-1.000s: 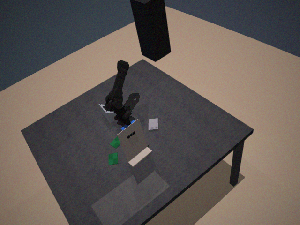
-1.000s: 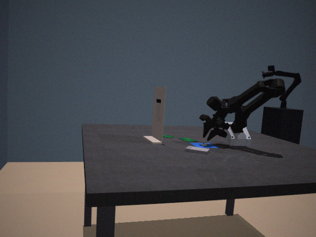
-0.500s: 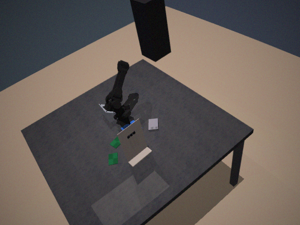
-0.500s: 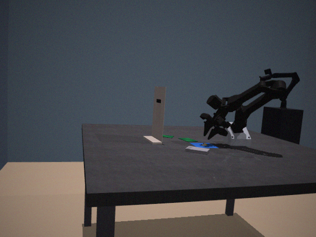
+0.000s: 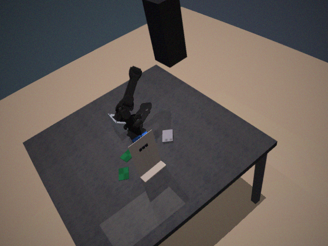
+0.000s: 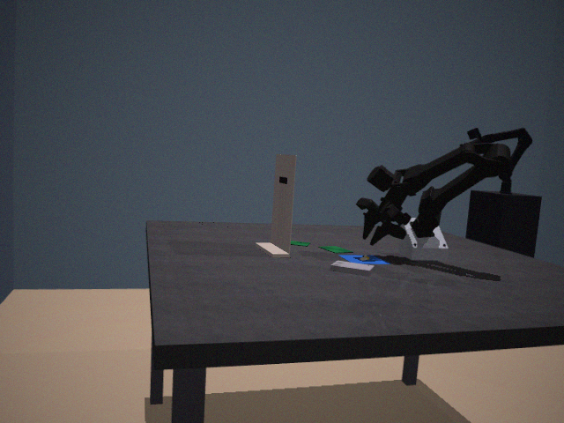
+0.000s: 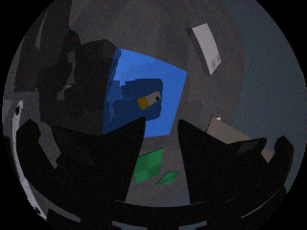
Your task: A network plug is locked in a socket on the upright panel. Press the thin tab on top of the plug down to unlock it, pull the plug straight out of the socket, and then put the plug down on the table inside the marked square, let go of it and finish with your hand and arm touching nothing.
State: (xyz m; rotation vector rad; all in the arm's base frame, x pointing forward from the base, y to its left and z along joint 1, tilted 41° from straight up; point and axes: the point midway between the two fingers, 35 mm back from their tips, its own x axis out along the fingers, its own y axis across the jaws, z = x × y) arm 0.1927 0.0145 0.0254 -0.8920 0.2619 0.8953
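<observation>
My gripper tip is now 10 mm short of the network plug, 10 mm to the right of it and 50 mm above it. The rest, counted from my gripper tip: blue marked square (10 mm ahead, 10 mm to the left, 50 mm below); then grey panel (250 mm ahead, 110 mm to the right, 80 mm above); then pale grey flat block (120 mm ahead, 140 mm to the left, 50 mm below).
</observation>
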